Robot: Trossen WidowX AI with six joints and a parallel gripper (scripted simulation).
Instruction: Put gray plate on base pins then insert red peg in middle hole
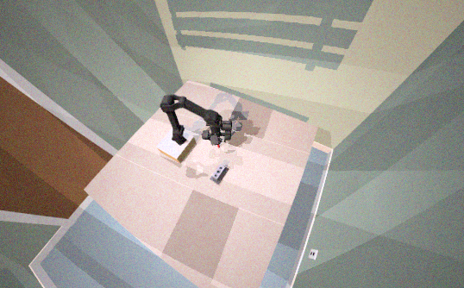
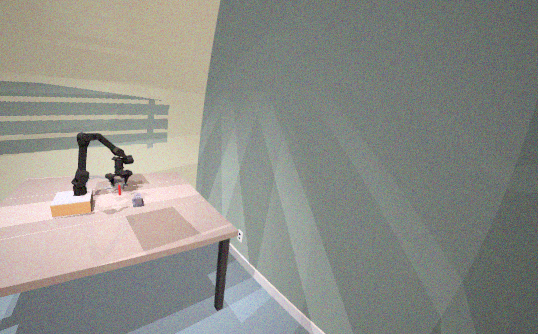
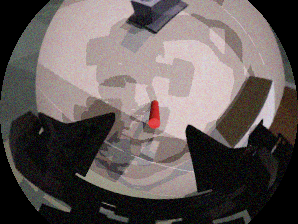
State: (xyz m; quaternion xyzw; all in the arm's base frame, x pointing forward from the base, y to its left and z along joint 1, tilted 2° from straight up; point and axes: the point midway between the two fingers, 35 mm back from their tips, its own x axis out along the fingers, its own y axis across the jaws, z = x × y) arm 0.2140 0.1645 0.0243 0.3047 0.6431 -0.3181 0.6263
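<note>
Right now my gripper tip is 40 mm above the red peg. Round my gripper tip: gray plate 160 mm to the right, 140 mm ahead, 30 mm below.
</note>
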